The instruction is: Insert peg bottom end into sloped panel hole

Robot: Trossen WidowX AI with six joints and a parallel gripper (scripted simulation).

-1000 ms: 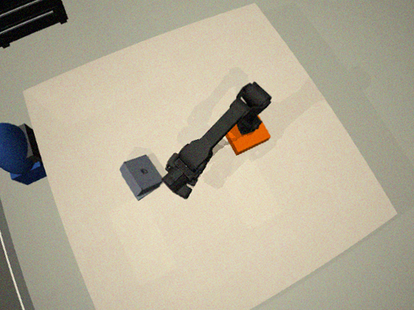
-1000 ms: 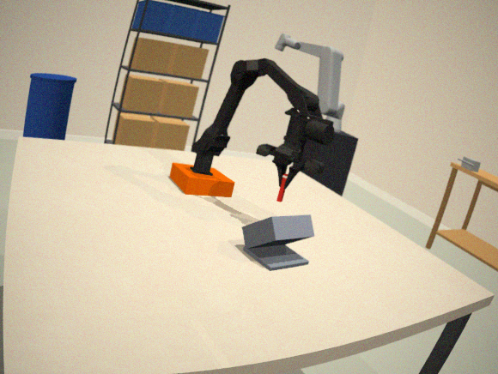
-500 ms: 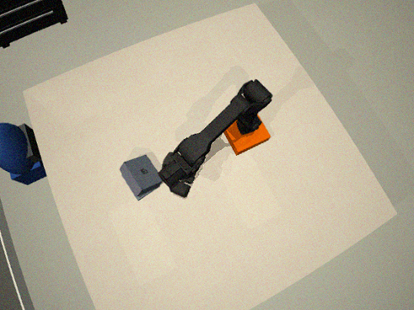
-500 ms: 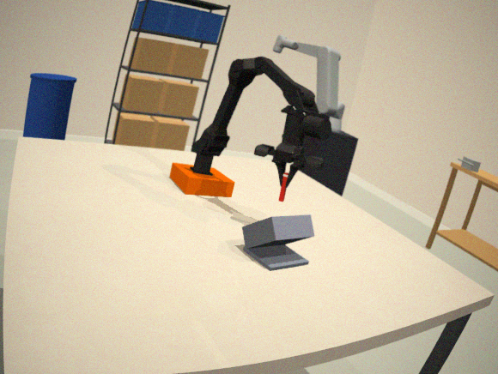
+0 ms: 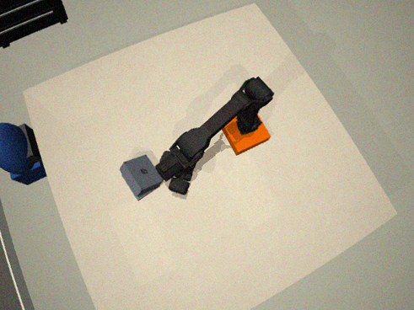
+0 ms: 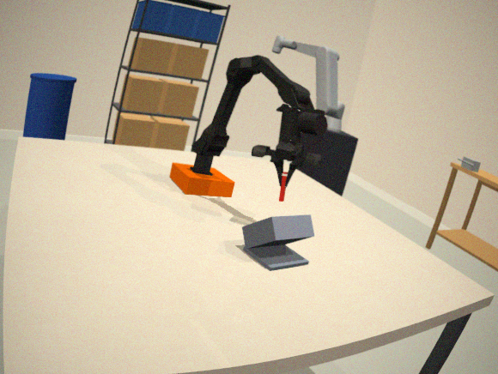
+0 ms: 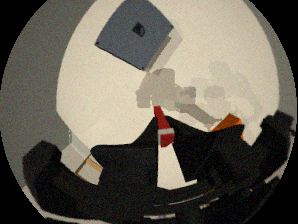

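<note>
My gripper tip is now 160 mm short of the grey sloped panel, 70 mm to the left of it and 70 mm above it. Also, from my gripper tip: flat grey foot (170 mm ahead, 60 mm to the right, 130 mm below); then thin red peg (20 mm above).
</note>
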